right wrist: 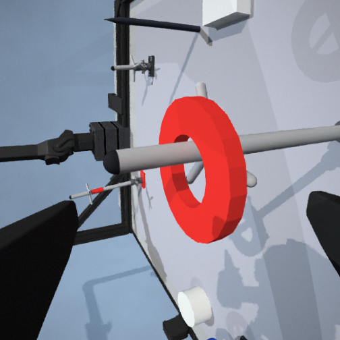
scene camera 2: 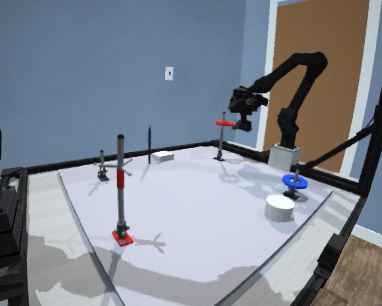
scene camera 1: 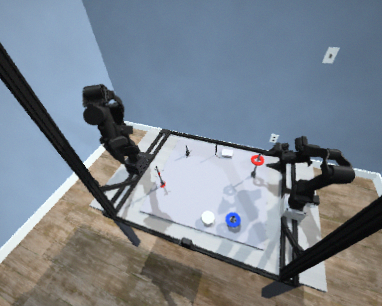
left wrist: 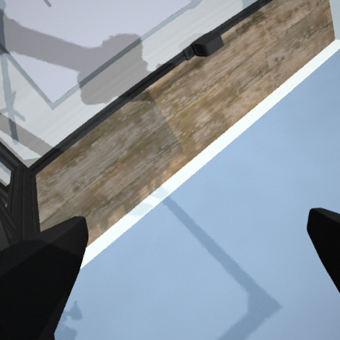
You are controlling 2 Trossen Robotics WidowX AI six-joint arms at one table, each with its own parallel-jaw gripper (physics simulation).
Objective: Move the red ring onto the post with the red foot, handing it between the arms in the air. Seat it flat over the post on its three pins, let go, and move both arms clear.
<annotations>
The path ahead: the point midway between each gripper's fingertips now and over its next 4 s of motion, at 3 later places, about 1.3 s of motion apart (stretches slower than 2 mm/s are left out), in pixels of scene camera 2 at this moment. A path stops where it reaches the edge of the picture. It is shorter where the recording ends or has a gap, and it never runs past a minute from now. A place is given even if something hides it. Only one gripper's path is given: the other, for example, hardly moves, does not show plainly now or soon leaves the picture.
The right gripper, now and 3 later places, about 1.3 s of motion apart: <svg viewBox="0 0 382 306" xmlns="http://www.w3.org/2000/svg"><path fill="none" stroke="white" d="M230 119L228 124L231 96L222 93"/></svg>
</annotations>
